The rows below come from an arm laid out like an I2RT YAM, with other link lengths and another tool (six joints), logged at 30 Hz.
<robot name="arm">
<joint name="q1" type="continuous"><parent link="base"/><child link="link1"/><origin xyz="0.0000 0.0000 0.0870"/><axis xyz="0 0 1"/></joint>
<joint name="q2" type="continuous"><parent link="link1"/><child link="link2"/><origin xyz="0.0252 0.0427 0.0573"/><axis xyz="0 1 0"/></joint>
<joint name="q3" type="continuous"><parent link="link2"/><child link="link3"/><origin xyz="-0.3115 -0.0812 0.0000"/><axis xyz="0 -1 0"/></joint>
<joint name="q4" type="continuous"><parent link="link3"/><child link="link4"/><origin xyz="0.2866 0.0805 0.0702"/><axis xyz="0 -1 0"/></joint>
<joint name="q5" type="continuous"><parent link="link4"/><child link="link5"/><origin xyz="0.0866 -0.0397 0.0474"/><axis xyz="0 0 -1"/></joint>
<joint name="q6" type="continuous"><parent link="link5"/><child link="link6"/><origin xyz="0.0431 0.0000 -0.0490"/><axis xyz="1 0 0"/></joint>
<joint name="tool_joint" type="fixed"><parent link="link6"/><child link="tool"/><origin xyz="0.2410 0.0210 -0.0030" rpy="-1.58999 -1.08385 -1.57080"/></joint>
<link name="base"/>
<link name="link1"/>
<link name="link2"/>
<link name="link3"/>
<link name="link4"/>
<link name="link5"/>
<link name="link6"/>
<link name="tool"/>
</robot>
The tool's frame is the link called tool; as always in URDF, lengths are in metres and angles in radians. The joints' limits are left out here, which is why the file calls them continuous.
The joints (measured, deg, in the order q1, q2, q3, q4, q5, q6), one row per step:
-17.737 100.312 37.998 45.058 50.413 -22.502
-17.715 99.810 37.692 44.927 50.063 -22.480
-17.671 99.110 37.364 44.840 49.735 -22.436
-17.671 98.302 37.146 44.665 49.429 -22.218
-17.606 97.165 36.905 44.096 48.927 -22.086
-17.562 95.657 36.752 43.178 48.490 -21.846
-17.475 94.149 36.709 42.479 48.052 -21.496
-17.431 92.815 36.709 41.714 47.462 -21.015
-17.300 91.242 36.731 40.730 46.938 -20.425
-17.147 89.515 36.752 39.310 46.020 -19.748
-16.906 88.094 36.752 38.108 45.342 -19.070
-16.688 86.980 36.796 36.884 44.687 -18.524
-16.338 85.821 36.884 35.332 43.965 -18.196
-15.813 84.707 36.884 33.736 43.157 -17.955
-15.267 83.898 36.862 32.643 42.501 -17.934
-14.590 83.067 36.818 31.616 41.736 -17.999
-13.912 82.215 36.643 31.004 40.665 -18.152
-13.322 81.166 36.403 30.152 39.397 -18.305
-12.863 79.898 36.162 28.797 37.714 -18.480
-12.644 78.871 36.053 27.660 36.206 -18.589
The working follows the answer.
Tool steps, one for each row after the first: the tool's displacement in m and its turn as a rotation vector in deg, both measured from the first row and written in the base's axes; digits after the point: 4 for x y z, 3 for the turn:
-0.0001 0.0015 0.0011 0.087 -0.114 0.352
-0.0001 0.0031 0.0040 0.106 -0.455 0.702
-0.0001 0.0043 0.0084 0.140 -1.076 0.955
0.0003 0.0066 0.0134 0.225 -1.551 1.477
0.0002 0.0087 0.0210 0.295 -2.221 1.898
0.0011 0.0110 0.0304 0.302 -3.303 2.348
0.0023 0.0133 0.0383 0.460 -4.326 2.879
0.0034 0.0163 0.0475 0.632 -5.478 3.418
0.0053 0.0208 0.0555 1.044 -6.466 4.340
0.0069 0.0254 0.0619 1.440 -7.327 5.117
0.0086 0.0297 0.0657 1.880 -7.795 5.863
0.0108 0.0353 0.0685 2.346 -7.840 6.833
0.0137 0.0429 0.0697 2.880 -7.639 8.064
0.0168 0.0499 0.0706 3.223 -7.395 9.218
0.0208 0.0585 0.0716 3.548 -7.138 10.624
0.0258 0.0681 0.0735 3.819 -7.106 12.355
0.0299 0.0780 0.0750 4.178 -6.985 14.181
0.0336 0.0885 0.0754 4.740 -6.603 16.262
0.0364 0.0964 0.0762 5.230 -6.381 17.927

Tool pose at each row, in the base's axes (x y z in m, rotation vector in deg; rounded; the steps above come from the unrounded poses):
0.4534 -0.3603 0.1342 95.331 -57.593 71.265
0.4534 -0.3588 0.1353 95.588 -57.476 71.575
0.4533 -0.3571 0.1382 95.684 -57.446 72.120
0.4533 -0.3560 0.1426 95.591 -57.664 72.865
0.4538 -0.3537 0.1476 95.790 -57.638 73.631
0.4536 -0.3515 0.1551 95.811 -57.790 74.523
0.4545 -0.3493 0.1646 95.598 -58.115 75.845
0.4558 -0.3470 0.1725 95.578 -58.463 77.120
0.4568 -0.3439 0.1816 95.502 -58.891 78.522
0.4587 -0.3394 0.1897 95.950 -59.124 79.953
0.4604 -0.3349 0.1961 96.345 -59.373 81.176
0.4620 -0.3306 0.1999 96.954 -59.441 81.992
0.4642 -0.3249 0.2027 97.959 -59.106 82.545
0.4671 -0.3174 0.2039 99.325 -58.470 83.012
0.4702 -0.3103 0.2048 100.508 -57.705 83.439
0.4742 -0.3018 0.2058 101.851 -56.708 84.022
0.4792 -0.2922 0.2077 103.249 -55.533 85.050
0.4834 -0.2823 0.2092 104.820 -54.274 86.021
0.4871 -0.2717 0.2096 106.853 -52.786 86.828
0.4899 -0.2639 0.2104 108.465 -51.653 87.535

